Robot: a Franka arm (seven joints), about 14 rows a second.
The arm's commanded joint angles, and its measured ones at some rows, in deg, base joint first. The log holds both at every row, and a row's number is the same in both.
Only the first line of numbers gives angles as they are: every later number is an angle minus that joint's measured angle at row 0.
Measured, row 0:
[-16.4, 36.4, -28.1, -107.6, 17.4, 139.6, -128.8]
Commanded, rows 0 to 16:
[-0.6, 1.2, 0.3, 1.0, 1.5, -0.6, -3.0]
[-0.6, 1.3, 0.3, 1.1, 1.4, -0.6, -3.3]
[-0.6, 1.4, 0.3, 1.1, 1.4, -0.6, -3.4]
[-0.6, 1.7, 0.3, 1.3, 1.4, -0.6, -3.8]
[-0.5, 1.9, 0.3, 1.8, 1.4, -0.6, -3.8]
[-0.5, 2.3, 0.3, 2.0, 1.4, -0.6, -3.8]
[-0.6, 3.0, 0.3, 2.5, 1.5, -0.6, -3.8]
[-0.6, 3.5, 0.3, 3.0, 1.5, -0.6, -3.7]
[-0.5, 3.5, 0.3, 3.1, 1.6, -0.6, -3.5]
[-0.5, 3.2, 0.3, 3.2, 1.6, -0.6, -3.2]
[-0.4, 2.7, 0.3, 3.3, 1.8, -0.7, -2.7]
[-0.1, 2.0, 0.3, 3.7, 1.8, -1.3, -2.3]
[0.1, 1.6, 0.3, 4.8, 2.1, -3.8, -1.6]
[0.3, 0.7, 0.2, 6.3, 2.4, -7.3, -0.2]
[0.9, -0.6, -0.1, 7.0, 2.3, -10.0, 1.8]
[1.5, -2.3, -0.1, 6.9, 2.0, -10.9, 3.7]
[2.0, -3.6, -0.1, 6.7, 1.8, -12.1, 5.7]
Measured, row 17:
[1.0, 0.4, 0.1, 7.2, 1.3, -8.7, 2.7]
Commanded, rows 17 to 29:
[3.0, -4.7, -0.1, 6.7, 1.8, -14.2, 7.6]
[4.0, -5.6, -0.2, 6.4, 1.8, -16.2, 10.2]
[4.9, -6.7, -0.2, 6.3, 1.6, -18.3, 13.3]
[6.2, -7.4, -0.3, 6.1, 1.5, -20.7, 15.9]
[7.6, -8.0, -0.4, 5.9, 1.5, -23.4, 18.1]
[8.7, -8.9, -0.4, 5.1, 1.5, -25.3, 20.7]
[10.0, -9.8, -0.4, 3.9, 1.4, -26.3, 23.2]
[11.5, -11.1, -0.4, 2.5, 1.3, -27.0, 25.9]
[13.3, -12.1, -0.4, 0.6, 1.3, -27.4, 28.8]
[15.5, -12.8, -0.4, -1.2, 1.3, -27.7, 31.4]
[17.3, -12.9, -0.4, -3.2, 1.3, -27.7, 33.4]
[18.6, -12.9, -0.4, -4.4, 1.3, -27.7, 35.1]
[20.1, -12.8, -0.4, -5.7, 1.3, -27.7, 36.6]
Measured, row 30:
[17.5, -10.6, 0.1, -1.3, 1.3, -27.8, 33.5]
